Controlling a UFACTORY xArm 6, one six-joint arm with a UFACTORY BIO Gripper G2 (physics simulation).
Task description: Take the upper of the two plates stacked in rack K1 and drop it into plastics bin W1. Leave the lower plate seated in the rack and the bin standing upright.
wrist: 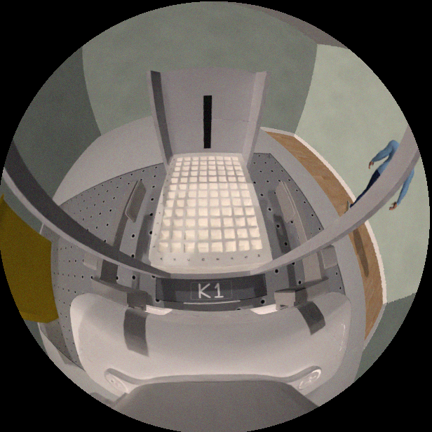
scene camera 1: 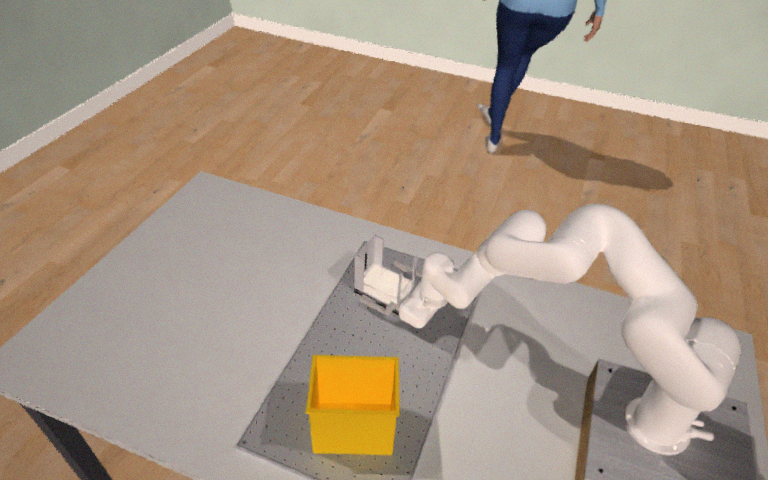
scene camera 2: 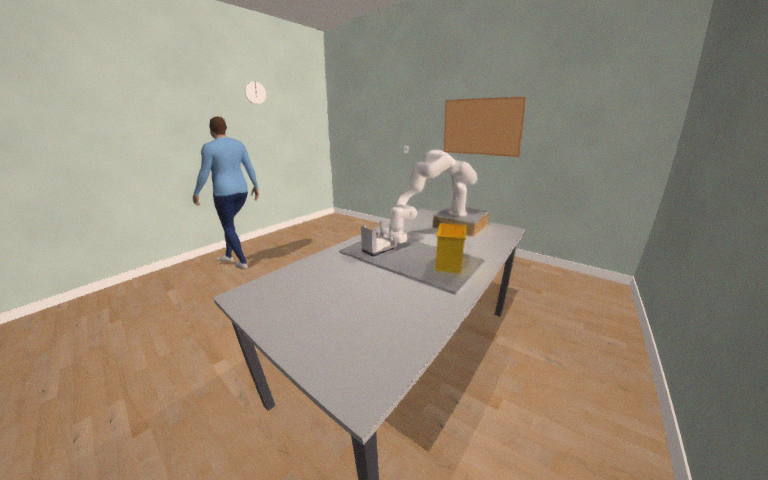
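Rack K1 stands at the far end of the grey perforated board, with a tall slotted back panel and two thin front posts. A pale plate with a grid of square wells, the upper plate, lies flat in it. The lower plate is hidden or cannot be told apart. My gripper is open and empty, its fingers reaching along both sides of the rack, apart from the plate. Yellow plastics bin W1 stands upright on the board.
The rack's front posts rise close to the wrist camera on both sides. The perforated board lies on the grey table. A person walks on the floor beyond the table.
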